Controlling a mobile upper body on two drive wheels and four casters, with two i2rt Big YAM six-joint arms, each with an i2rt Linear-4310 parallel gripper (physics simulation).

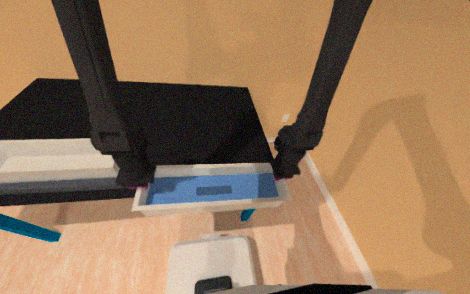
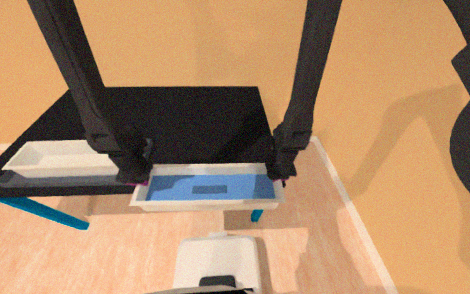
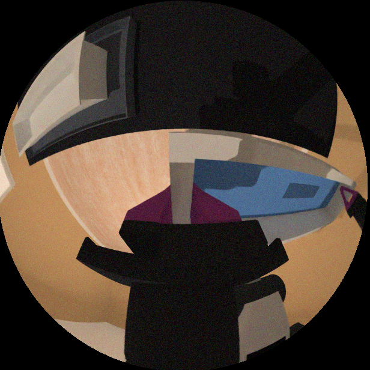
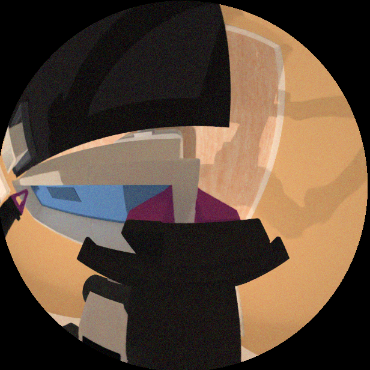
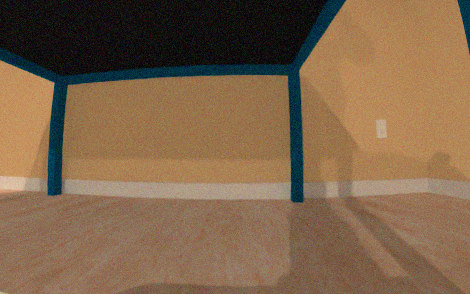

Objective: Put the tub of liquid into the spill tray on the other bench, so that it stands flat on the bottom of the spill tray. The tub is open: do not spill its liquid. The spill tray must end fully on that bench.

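The cream tub [image 1: 215, 206] [image 2: 205, 204] [image 3: 205, 145] [image 4: 125, 160] holds blue liquid [image 1: 215, 181] [image 3: 250, 185] [image 4: 100, 200] and looks about level. My left gripper [image 1: 137, 187] [image 2: 140, 183] [image 3: 182, 186] is shut on its left end wall, my right gripper [image 1: 280, 177] [image 2: 280, 181] [image 4: 182, 186] on its right end wall. The tub hangs along the front edge of the black bench [image 1: 200, 120] [image 2: 200, 115] [image 3: 190, 60], to the right of the dark grey spill tray [image 1: 65, 183] [image 2: 65, 179] [image 3: 131, 70]. The tray lies near that edge, partly hidden by the left arm.
A cream open box [image 1: 55, 165] [image 2: 60, 155] [image 3: 55, 95] stands in the spill tray, as far as I can see. My white base [image 1: 215, 250] [image 2: 215, 255] is below the tub. Blue bench legs [image 1: 30, 229] [image 2: 45, 214] [image 5: 296, 140] reach the floor. A wall stands behind.
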